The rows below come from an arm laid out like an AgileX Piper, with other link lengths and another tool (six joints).
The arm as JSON. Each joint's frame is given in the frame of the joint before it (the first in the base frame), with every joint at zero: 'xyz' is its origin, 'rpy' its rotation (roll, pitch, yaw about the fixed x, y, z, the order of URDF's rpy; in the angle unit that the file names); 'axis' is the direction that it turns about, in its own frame. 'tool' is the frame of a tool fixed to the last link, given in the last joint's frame.
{
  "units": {
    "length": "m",
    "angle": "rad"
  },
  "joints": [
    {
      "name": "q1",
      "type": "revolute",
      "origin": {
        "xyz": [
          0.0,
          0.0,
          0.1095
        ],
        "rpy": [
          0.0,
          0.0,
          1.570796
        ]
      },
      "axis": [
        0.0,
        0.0,
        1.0
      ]
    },
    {
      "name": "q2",
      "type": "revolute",
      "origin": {
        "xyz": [
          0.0,
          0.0,
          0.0
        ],
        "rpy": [
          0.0,
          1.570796,
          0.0
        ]
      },
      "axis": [
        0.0,
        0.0,
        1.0
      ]
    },
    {
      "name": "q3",
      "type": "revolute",
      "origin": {
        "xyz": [
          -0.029,
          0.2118,
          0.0
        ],
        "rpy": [
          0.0,
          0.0,
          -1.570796
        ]
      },
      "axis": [
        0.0,
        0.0,
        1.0
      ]
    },
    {
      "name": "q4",
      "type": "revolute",
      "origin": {
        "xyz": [
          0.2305,
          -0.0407,
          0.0
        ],
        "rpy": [
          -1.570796,
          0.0,
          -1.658
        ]
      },
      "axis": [
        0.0,
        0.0,
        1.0
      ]
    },
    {
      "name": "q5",
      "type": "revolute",
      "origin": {
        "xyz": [
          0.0,
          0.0,
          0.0
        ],
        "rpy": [
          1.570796,
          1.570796,
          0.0
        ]
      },
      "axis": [
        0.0,
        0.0,
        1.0
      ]
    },
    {
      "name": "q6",
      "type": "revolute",
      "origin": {
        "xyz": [
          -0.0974,
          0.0,
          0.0
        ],
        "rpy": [
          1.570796,
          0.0,
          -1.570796
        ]
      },
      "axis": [
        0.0,
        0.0,
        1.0
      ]
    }
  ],
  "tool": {
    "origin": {
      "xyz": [
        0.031,
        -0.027,
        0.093
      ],
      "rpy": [
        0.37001,
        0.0,
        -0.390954
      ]
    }
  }
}
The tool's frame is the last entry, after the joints.
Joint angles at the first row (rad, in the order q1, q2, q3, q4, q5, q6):
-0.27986 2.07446 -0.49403 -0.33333 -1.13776 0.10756
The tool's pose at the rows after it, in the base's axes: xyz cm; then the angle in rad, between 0 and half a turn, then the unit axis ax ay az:
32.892 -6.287 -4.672 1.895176 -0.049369 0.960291 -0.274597
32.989 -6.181 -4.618 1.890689 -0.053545 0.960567 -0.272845
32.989 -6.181 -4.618 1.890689 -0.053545 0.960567 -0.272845
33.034 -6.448 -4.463 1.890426 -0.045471 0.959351 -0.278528
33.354 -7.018 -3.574 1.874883 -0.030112 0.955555 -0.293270
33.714 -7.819 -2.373 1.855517 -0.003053 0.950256 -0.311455
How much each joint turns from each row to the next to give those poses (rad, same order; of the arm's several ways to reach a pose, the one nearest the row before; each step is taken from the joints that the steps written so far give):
0.00001 0.00002 -0.00549 -0.00464 -0.00003 -0.00001
-0.00001 -0.00001 -0.00273 -0.00819 0.00001 0.00000
0.00000 0.00000 0.00000 0.00000 0.00000 0.00000
-0.00001 -0.00451 -0.00001 0.01547 0.00001 0.00001
0.00003 -0.02699 0.00001 0.02875 0.00180 0.00000
-0.00003 -0.03604 -0.00001 0.04306 0.00185 0.00646

